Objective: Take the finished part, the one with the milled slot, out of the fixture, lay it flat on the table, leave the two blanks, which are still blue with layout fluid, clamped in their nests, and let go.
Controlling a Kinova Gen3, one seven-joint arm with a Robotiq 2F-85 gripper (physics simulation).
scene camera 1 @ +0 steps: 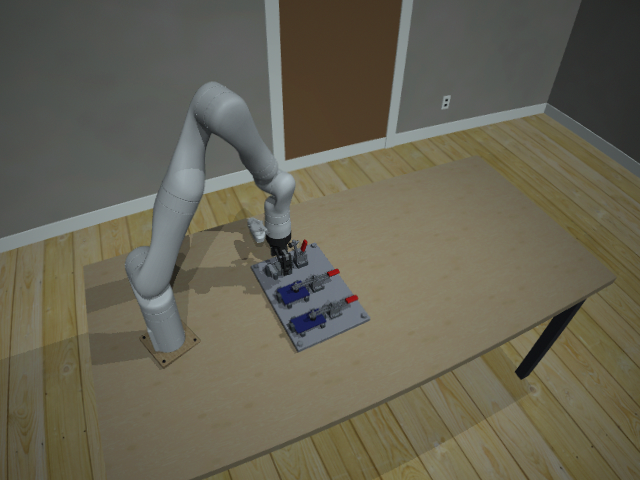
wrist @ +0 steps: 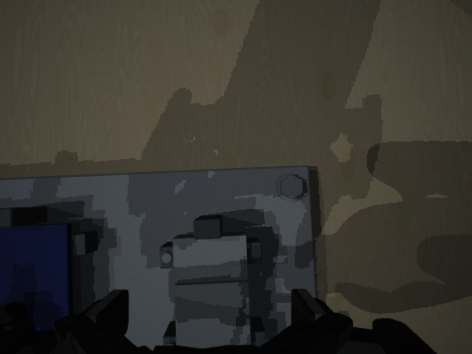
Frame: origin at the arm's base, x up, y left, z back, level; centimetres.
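Where they show: gripper, fingertip midpoint: (scene camera 1: pixel 280 264) (wrist: pixel 210 308); arm's base, link origin: (scene camera 1: pixel 169 339).
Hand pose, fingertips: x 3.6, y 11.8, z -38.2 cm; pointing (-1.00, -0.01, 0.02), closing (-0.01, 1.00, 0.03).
Each offset is from my fingertips to the top centre of the thing. "spot": to the spot under its first point. Level surfaces: height alone.
The finished part @(dx -0.4, dy +0.0, dz +0.2 cm) (scene camera 1: pixel 272 268) (wrist: pixel 210 252) is grey, with a slot across it. It sits in the end nest of the fixture plate @(dx -3.0, dy -10.6, dz -5.0 cm) (scene camera 1: pixel 341 322) (wrist: pixel 125 260), between small locating blocks. My gripper (scene camera 1: pixel 285 271) (wrist: pixel 210 308) is open and points down low over this nest. In the wrist view its fingers stand to either side of the part with gaps; their exact height is hard to tell. The near part of the slotted piece is cut off by the view's edge. One blue blank @(dx -0.9, dy -11.0, dz -0.2 cm) (scene camera 1: pixel 293 292) (wrist: pixel 35 270) sits in the middle nest, another blue blank @(dx -1.4, dy -22.0, dz -0.6 cm) (scene camera 1: pixel 308 321) in the far end nest, both under clamp arms.
The clamp @(spot: dx +0.5, dy -0.4, dz -6.7 cm) (scene camera 1: pixel 300 258) beside the finished part has its red handle upright, close to my gripper. The middle clamp @(dx +2.7, dy -10.4, dz -7.9 cm) (scene camera 1: pixel 316 282) and the end clamp @(spot: dx +0.7, dy -21.9, dz -8.3 cm) (scene camera 1: pixel 334 309) have lowered red handles. A hex bolt @(dx -2.3, dy +4.6, dz +6.6 cm) (wrist: pixel 292 186) marks a plate corner. The wooden table @(dx -4.5 cm) (scene camera 1: pixel 439 248) extends around the fixture.
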